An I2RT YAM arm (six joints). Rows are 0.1 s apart.
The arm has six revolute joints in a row. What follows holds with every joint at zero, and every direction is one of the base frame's. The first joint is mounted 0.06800 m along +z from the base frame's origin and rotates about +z. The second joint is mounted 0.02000 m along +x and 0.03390 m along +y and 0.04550 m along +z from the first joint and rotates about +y. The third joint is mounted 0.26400 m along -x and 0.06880 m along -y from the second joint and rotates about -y. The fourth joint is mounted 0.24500 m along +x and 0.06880 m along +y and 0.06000 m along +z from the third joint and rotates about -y. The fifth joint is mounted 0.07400 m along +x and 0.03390 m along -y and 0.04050 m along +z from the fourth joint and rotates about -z. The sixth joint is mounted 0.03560 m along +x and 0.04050 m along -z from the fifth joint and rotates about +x. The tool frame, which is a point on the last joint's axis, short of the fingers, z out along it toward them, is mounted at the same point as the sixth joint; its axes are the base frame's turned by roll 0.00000, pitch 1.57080 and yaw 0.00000 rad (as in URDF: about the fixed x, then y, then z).
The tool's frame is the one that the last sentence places.
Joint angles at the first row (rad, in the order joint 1, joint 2, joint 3, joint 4, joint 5, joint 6):
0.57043 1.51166 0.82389 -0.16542 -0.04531 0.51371
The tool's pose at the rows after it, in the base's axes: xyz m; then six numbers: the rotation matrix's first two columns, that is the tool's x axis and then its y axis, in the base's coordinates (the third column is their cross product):
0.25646 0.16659 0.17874 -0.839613 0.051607 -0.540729 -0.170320 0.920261 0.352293
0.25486 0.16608 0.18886 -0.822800 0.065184 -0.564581 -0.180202 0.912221 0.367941
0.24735 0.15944 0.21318 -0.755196 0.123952 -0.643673 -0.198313 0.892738 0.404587
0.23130 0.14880 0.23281 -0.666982 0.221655 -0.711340 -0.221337 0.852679 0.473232
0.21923 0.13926 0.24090 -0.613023 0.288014 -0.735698 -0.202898 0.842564 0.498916
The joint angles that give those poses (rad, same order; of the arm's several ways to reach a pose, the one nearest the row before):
0.57050 1.53527 0.82255 -0.15793 -0.04792 0.52065
0.57187 1.50271 0.82452 -0.15442 -0.04843 0.52441
0.56915 1.39978 0.79793 -0.10557 -0.02820 0.53705
0.56978 1.26585 0.72149 -0.00215 -0.01456 0.57818
0.56986 1.17797 0.67194 0.02999 0.02876 0.61074

